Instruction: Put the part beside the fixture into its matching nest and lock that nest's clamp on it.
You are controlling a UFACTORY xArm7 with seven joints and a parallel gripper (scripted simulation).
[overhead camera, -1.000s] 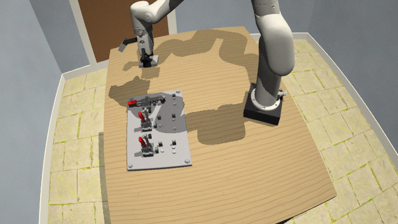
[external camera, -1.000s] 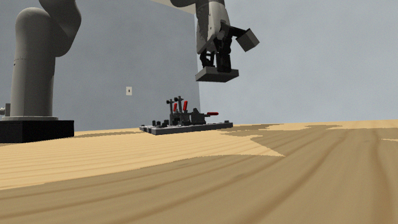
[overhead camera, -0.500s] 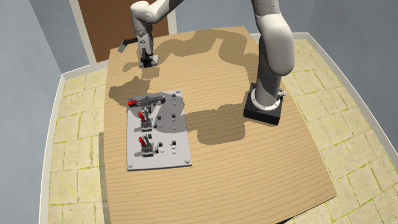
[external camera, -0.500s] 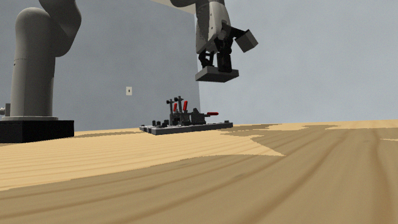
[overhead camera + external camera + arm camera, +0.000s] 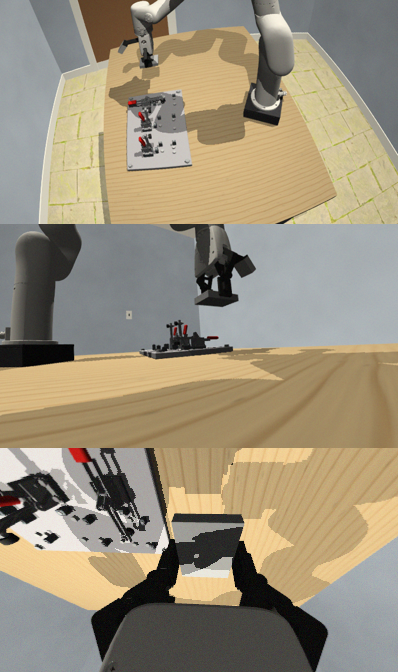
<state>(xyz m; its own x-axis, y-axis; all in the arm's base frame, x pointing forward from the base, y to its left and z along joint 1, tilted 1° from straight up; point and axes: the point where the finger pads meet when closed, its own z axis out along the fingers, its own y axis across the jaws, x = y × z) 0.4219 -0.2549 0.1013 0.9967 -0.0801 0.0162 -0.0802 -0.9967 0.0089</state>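
Right now my hand is 26 cm to the right of the grey fixture plate, 13 cm above it and 1 cm short of it. From my hand the other things lie so: flat grey part: 1 cm below.
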